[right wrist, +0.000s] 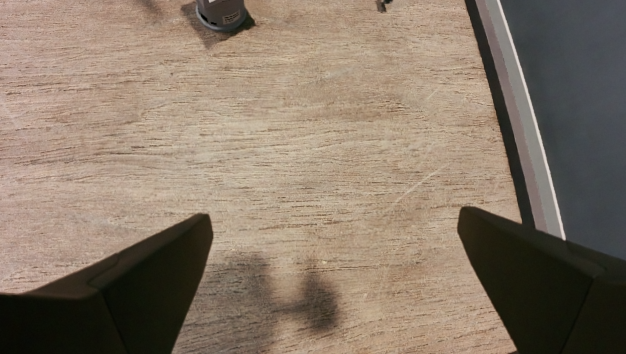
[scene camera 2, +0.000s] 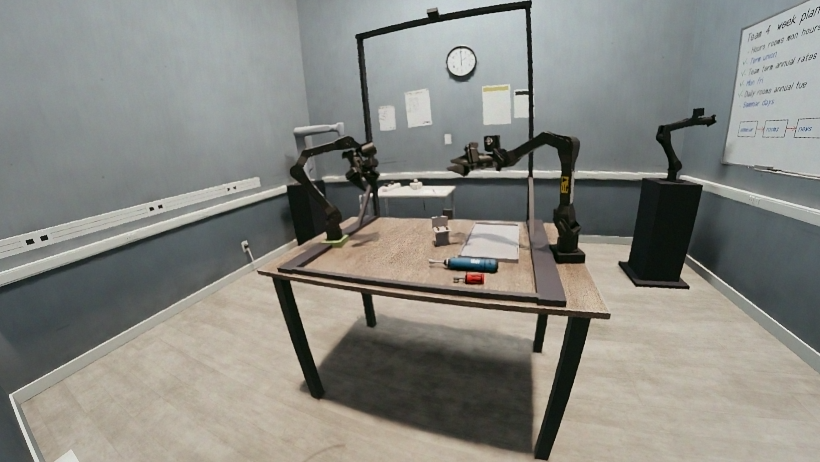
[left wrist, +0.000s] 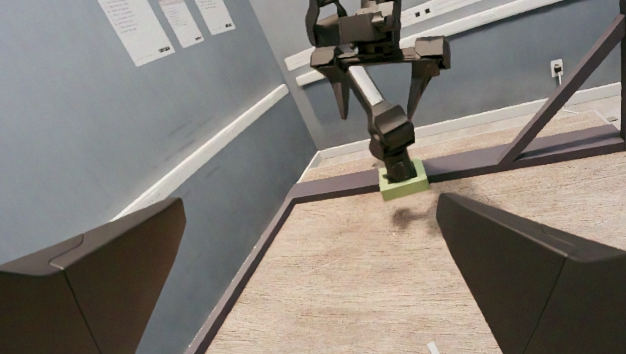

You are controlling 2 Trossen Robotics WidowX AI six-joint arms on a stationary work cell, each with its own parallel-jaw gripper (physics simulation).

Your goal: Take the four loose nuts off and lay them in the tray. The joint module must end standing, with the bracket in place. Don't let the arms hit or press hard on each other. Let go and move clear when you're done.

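Frame: origin at the left arm's base, x ahead, y left, z up, level; centimetres.
Seen in the pictures: left gripper, fingertip midpoint: [scene camera 2: 448, 165] [left wrist: 312, 207]; right gripper, fingertip midpoint: [right wrist: 335, 222] [scene camera 2: 371, 191] [left wrist: 375, 119]; left arm's base, link origin: [scene camera 2: 567, 249]; right arm's base, link origin: [scene camera 2: 334, 238] [left wrist: 401, 173].
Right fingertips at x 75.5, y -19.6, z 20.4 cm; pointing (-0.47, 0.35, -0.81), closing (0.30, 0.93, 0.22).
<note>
Offsets run from my right fingertips to a thing's middle. Level surfaces: height alone.
The grey joint module {dy +1.7, dx -29.0, dz -20.1 cm} [scene camera 2: 440, 234] [right wrist: 221, 13] stands upright on the table, left of the tray in the scene view; part of it shows at the top of the right wrist view. A light bracket {dy +1.7, dx -29.0, dz -15.5 cm} [scene camera 2: 440, 220] rises at its top. The nuts are too small to tell. The pale grey tray {dy +0.0, dx -50.8, dz -23.0 cm} [scene camera 2: 491, 242] lies flat, right of the module. My left gripper [scene camera 2: 457, 167] [left wrist: 312, 207] is open and empty, high above the table. My right gripper [scene camera 2: 372, 177] [left wrist: 375, 119] [right wrist: 335, 222] is open and empty, high over the table's left part, apart from the left one.
A blue power screwdriver {dy +26.1, dx -36.8, dz -21.8 cm} [scene camera 2: 472, 264] lies in front of the tray. A smaller red tool {dy +35.5, dx -38.2, dz -22.3 cm} [scene camera 2: 474, 278] lies nearer the table's front edge. A dark frame [scene camera 2: 413, 285] runs around the tabletop {dz -23.8 cm} [scene camera 2: 378, 258], with tall posts behind. A green block {dy +0.0, dx +20.8, dz -22.4 cm} [scene camera 2: 336, 242] [left wrist: 406, 188] is under the right arm's base.
</note>
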